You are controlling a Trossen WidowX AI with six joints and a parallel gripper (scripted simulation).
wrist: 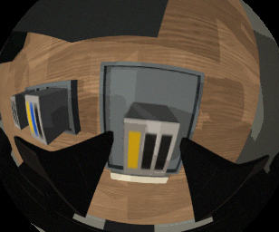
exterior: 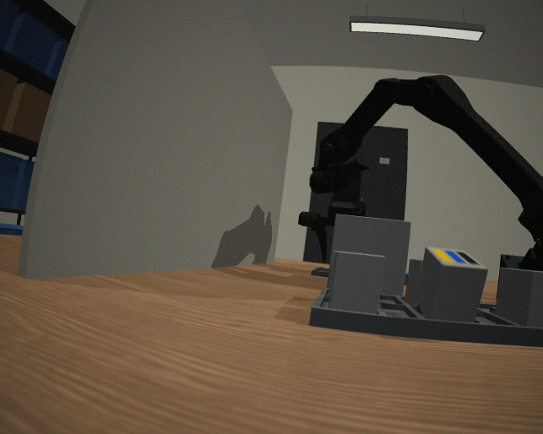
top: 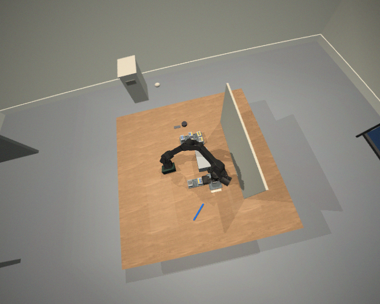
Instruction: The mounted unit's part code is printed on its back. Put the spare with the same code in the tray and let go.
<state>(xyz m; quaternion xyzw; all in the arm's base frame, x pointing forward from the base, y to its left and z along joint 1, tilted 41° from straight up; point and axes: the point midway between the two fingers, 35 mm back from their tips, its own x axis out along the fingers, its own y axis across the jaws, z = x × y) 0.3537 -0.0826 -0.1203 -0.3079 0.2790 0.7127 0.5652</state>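
Now: the grey spare 1 cm above my gripper tip. From my gripper tip the other things lie so: tray (2 cm below); then mounted unit (18 cm to the left, 7 cm behind, 3 cm above); then blue pen (22 cm to the right, 14 cm behind, 2 cm below).
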